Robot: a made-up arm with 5 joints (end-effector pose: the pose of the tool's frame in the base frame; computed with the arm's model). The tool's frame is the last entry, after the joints.
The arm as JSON. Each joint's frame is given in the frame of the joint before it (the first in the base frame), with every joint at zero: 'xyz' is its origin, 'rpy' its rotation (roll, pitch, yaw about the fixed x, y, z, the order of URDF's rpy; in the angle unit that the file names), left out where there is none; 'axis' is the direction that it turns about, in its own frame. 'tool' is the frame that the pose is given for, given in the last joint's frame.
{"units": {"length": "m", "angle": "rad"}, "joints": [
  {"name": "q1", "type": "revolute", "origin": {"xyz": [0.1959, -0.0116, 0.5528]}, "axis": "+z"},
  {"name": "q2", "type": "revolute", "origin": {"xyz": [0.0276, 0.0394, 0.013]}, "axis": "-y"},
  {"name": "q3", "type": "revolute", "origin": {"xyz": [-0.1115, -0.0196, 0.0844]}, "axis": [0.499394, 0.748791, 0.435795]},
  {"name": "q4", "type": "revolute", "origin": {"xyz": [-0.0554, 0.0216, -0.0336]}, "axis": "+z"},
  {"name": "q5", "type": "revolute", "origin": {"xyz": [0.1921, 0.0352, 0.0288]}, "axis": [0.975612, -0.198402, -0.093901]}
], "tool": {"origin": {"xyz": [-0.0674, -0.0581, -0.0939], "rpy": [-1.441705, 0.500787, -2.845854]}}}
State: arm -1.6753 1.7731 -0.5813 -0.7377 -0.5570
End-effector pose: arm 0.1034 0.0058 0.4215 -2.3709 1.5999 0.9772
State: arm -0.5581 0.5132 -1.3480 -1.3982 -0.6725
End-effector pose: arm 0.0252 0.0198 0.4651 -2.3942 0.1452 0.7250
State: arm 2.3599 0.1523 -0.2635 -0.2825 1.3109
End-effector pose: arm 0.0861 -0.0262 0.5800 -1.3129 2.1109 0.6592
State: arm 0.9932 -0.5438 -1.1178 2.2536 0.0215
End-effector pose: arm 0.0973 -0.0219 0.5044 -1.6882 -0.1494 -0.1318
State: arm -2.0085 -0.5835 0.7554 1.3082 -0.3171
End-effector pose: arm 0.3674 -0.0202 0.7125 1.2863 2.1350 -1.0822
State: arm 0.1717 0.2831 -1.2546 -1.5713 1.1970
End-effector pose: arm 0.1070 -0.1799 0.6486 2.4182 0.1081 0.4819
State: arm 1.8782 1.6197 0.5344 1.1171 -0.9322
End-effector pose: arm 0.0874 -0.1066 0.4907 0.5872 -0.1538 0.6422
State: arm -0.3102 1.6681 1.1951 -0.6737 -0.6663
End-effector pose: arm 0.2207 -0.0738 0.4429 0.7070 0.9888 -2.1825
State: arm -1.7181 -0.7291 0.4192 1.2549 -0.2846
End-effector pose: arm 0.3575 0.0091 0.6769 0.8877 2.4268 -1.1877
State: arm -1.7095 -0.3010 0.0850 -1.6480 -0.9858
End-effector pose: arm 0.1398 0.1785 0.7274 -0.2798 -0.3679 0.2539
